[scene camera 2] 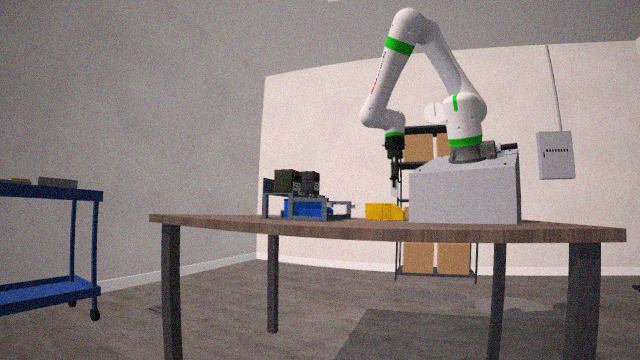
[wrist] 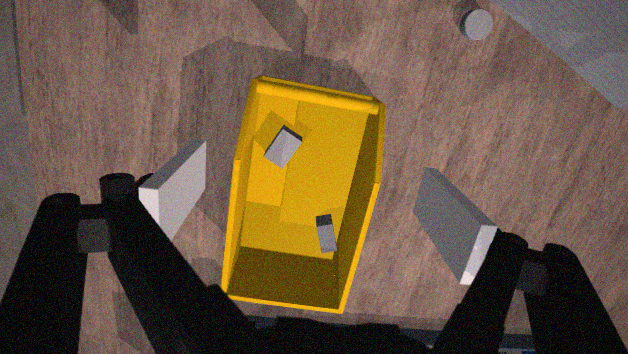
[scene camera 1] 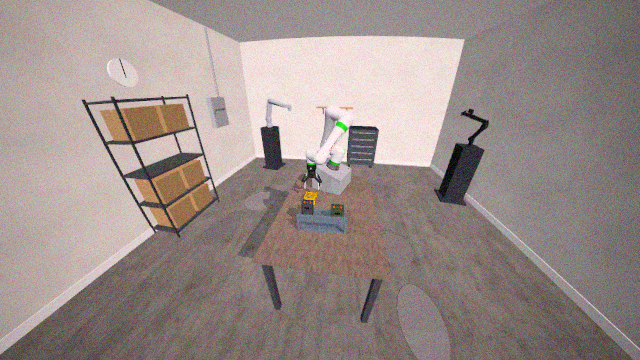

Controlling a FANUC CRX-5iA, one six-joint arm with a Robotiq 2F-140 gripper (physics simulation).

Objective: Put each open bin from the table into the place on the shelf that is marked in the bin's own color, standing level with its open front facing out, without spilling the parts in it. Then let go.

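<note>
The yellow bin (scene camera 1: 310, 196) (scene camera 2: 384, 211) (wrist: 325, 165) stands upright on the table beside the grey shelf (scene camera 1: 322, 219) (scene camera 2: 265, 206). Two grey parts lie in it, one (wrist: 283, 147) near its far left corner and one (wrist: 326, 235) near its right wall. My gripper (scene camera 1: 312, 186) (scene camera 2: 394, 189) (wrist: 314, 177) is open and empty, above the yellow bin, with one pad to each side of it in the wrist view and a gap of air below the tips. The blue bin (scene camera 2: 305, 209) is inside the shelf. The shelf's color marks are hidden.
A dark grey case (scene camera 1: 307, 207) (scene camera 2: 310, 183) and a green case (scene camera 1: 337, 210) (scene camera 2: 284, 181) stand on top of the shelf. The robot's grey pedestal (scene camera 1: 336, 181) (scene camera 2: 462, 195) (wrist: 580, 50) is close to the yellow bin. A small grey round piece (wrist: 478, 24) is near the pedestal.
</note>
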